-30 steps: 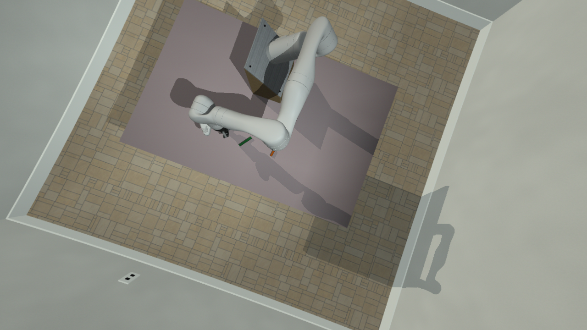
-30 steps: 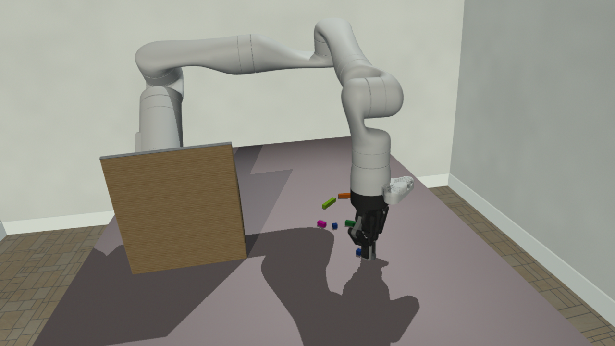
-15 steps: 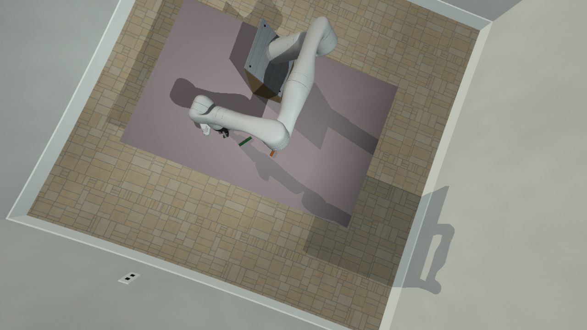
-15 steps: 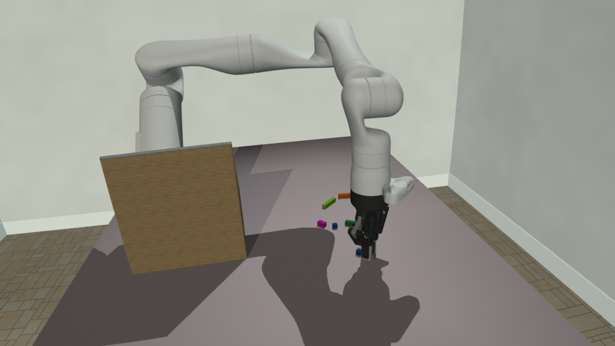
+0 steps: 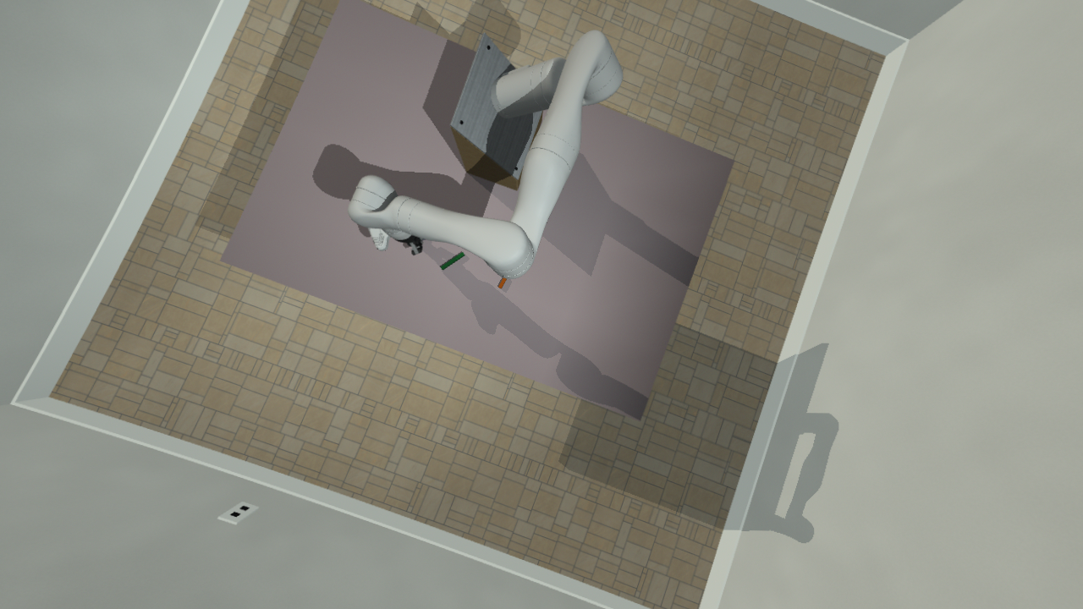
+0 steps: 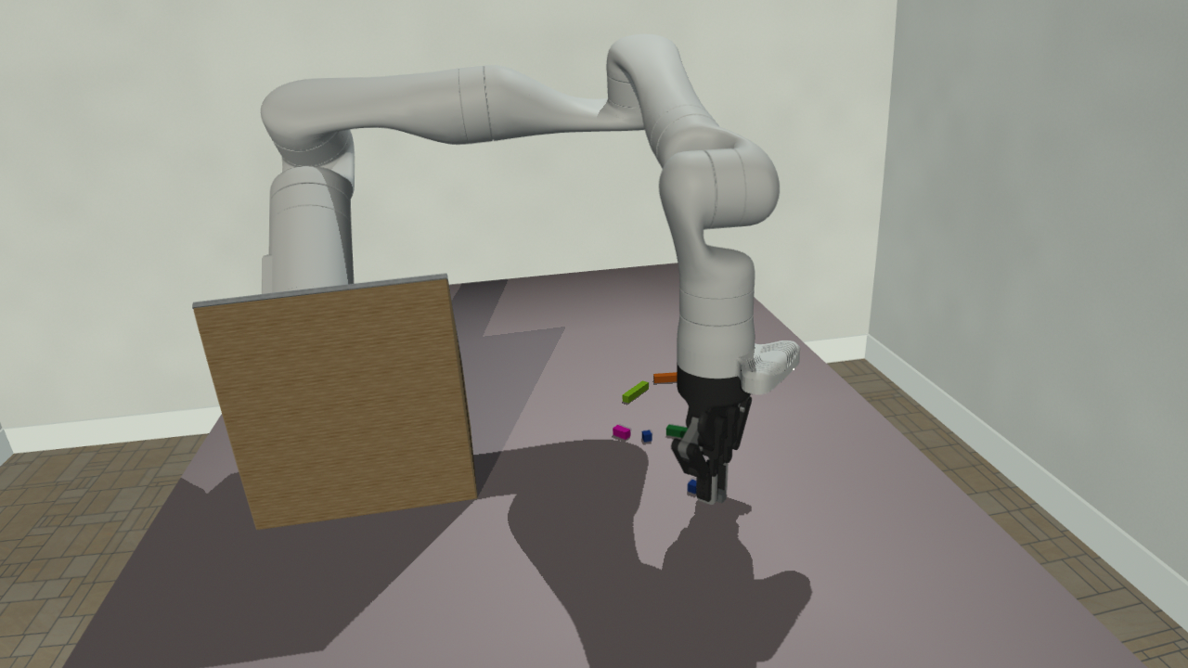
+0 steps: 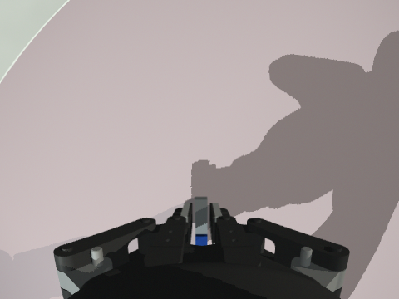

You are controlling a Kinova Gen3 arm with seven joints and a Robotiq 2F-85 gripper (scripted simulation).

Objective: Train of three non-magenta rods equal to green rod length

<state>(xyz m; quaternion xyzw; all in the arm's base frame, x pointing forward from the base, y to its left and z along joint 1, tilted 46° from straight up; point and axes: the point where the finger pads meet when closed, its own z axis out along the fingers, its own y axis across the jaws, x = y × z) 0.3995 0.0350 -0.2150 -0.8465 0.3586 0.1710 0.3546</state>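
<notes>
The grey rod lies 10 mm below my hand. Round my hand: magenta rod 70 mm behind, 150 mm to the left, 10 mm below; green rod 20 mm ahead, 120 mm to the left, 10 mm below; lime rod 30 mm behind, 250 mm to the left, 10 mm below.
</notes>
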